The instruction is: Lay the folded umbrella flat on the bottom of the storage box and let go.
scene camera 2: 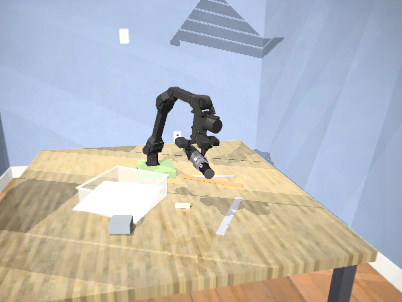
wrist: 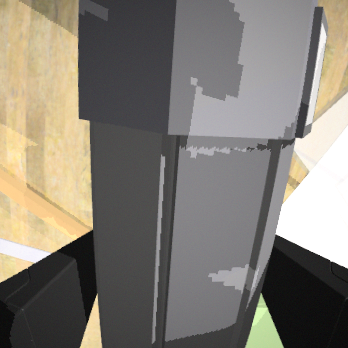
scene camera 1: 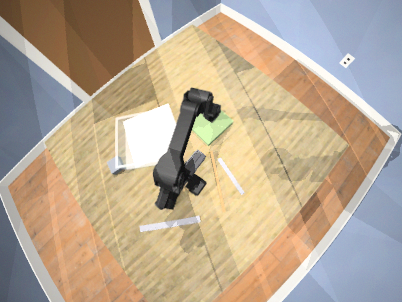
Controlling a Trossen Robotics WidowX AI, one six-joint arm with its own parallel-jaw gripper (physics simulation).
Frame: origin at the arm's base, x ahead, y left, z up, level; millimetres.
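Seen in the pictures: gripper, fingertip midpoint: (wrist: 176,239); arm's base, origin of the base link: (scene camera 2: 152,163) (scene camera 1: 211,115).
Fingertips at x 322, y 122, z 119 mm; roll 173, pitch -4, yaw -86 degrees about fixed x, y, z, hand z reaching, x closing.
Note:
Offsets run from my fingertips to a thing's top centre.
The folded umbrella {28 mm ahead, 0 mm left, 49 mm up} (scene camera 1: 196,159) (scene camera 2: 199,160) (wrist: 215,210) is grey and black. My gripper (scene camera 2: 194,149) (wrist: 176,239) is shut on it, one black finger on each side in the wrist view. In the scene camera 2 view the umbrella is held above the table, tilted with its dark end lower and toward the camera. The clear storage box {6 mm ahead, 301 mm right, 55 mm down} (scene camera 1: 117,145) (scene camera 2: 167,186) stands left of the umbrella in both scene views; the umbrella is outside it. A flat white panel (scene camera 1: 149,135) (scene camera 2: 120,197) shows within the box's outline and sticks out past it. The arm hides part of the umbrella in the scene camera 1 view.
A blue-grey block {200 mm ahead, 343 mm right, 116 mm down} (scene camera 1: 115,165) (scene camera 2: 121,225) is at the box's corner. The arm's base is at a green slab (scene camera 1: 212,132) (scene camera 2: 157,171). An orange strip {77 mm back, 114 mm left, 140 mm down} (scene camera 1: 216,175), two pale strips {138 mm back, 149 mm left, 150 mm down} (scene camera 1: 231,176) {231 mm ahead, 68 mm left, 150 mm down} (scene camera 2: 230,216) and a small white piece {116 mm ahead, 91 mm right, 140 mm down} (scene camera 2: 183,205) lie on the table.

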